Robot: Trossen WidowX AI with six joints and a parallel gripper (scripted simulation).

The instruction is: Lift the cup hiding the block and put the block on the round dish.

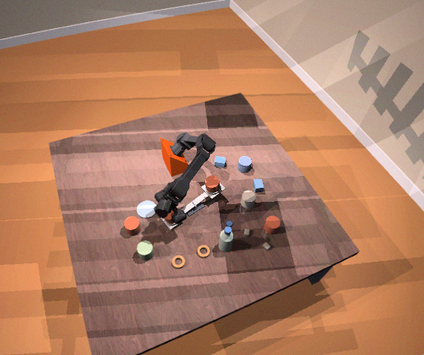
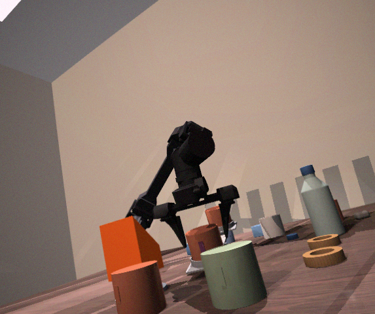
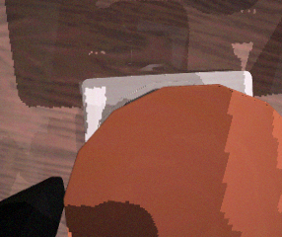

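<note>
Right now the grey block is 20 mm below my gripper tip. The rest, counted from my gripper tip: white cylinder (420 mm to the left, 60 mm ahead, 20 mm below); green cylinder (190 mm to the right, 110 mm ahead, 20 mm below); pale blue round dish (120 mm behind, 90 mm to the right, 60 mm below).
</note>
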